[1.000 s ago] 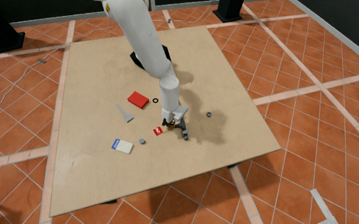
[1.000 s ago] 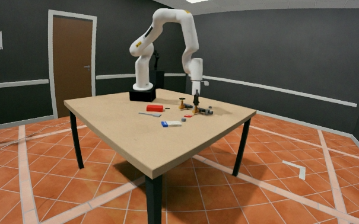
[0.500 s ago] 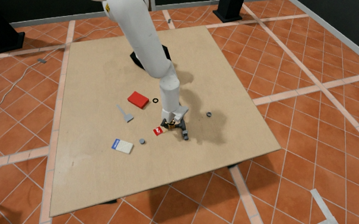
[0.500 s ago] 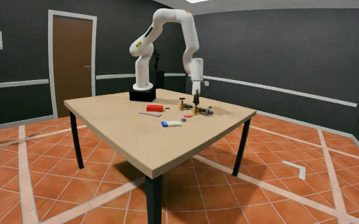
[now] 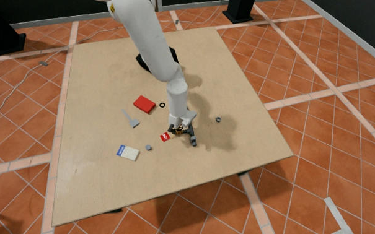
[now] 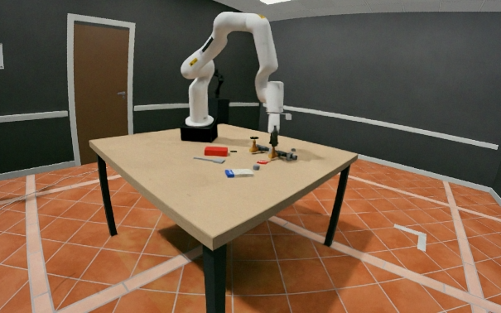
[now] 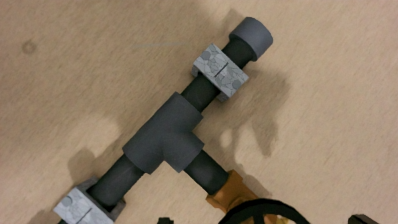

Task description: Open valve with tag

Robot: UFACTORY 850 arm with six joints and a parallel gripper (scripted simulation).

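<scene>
The red tag is 90 mm below my hand and 80 mm to the right of it. Round my hand: blue card 310 mm to the right, 80 mm below, 10 mm ahead; then red block 270 mm behind, 140 mm to the right, 70 mm below; then grey scraper 250 mm to the right, 200 mm behind, 80 mm below.
</scene>
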